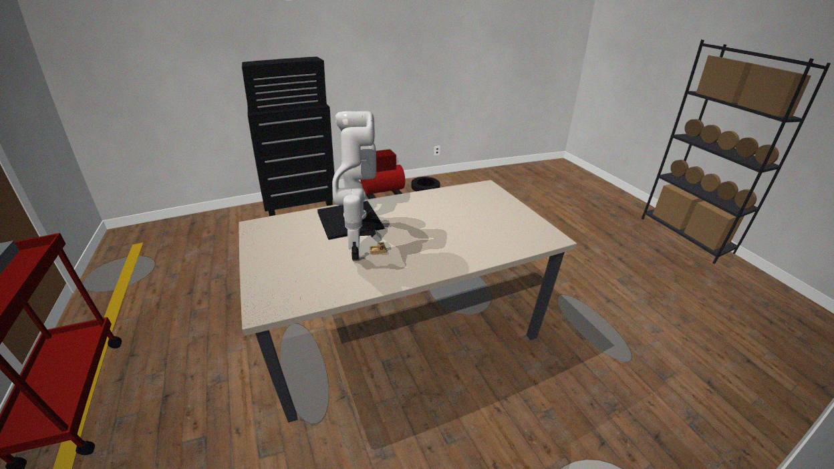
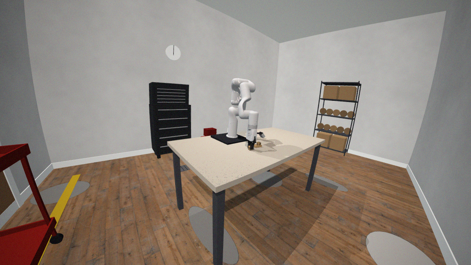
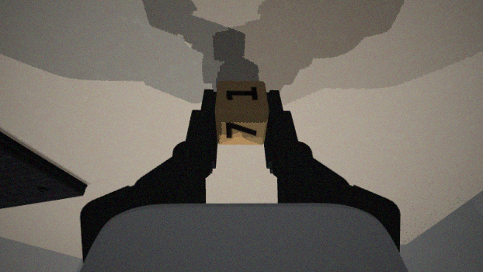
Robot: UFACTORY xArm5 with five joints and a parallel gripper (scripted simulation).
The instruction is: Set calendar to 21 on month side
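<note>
Now: the wooden digit cube 20 mm below my hand. From my hand the other things lie so: wooden tray (40 mm behind, 110 mm to the left, 30 mm below).
</note>
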